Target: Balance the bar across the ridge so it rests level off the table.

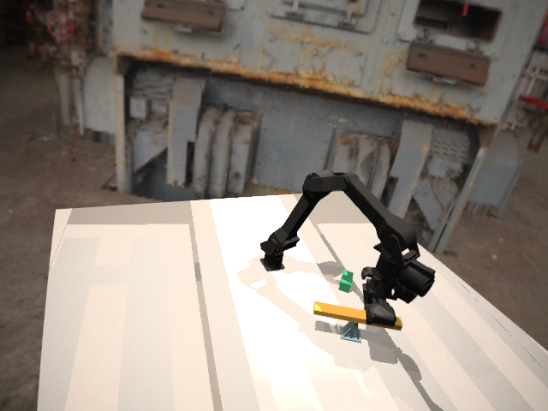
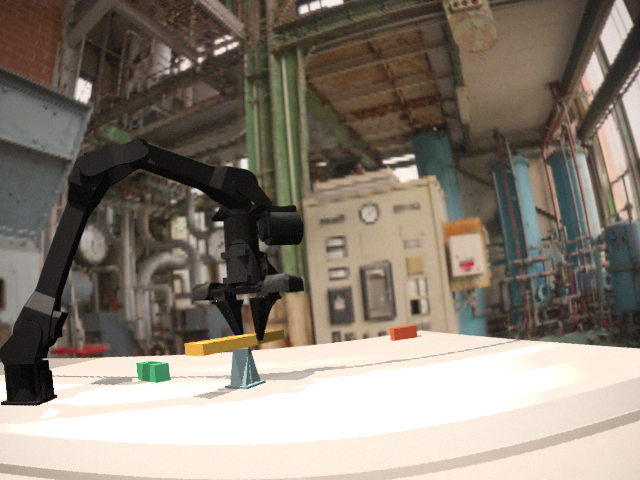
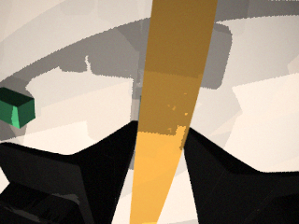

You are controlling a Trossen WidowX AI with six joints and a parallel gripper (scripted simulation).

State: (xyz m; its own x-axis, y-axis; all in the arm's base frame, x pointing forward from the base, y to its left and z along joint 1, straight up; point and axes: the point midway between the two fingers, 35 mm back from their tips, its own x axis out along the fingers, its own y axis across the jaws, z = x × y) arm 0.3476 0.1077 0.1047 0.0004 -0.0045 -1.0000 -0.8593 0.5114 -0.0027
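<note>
Now: gripper tip 10 mm past the bar and 20 mm to the left of it. The rest, counted from my gripper tip: green block (200 mm behind, 80 mm to the left, 50 mm below); red block (390 mm ahead, 390 mm to the left, 50 mm below).
</note>
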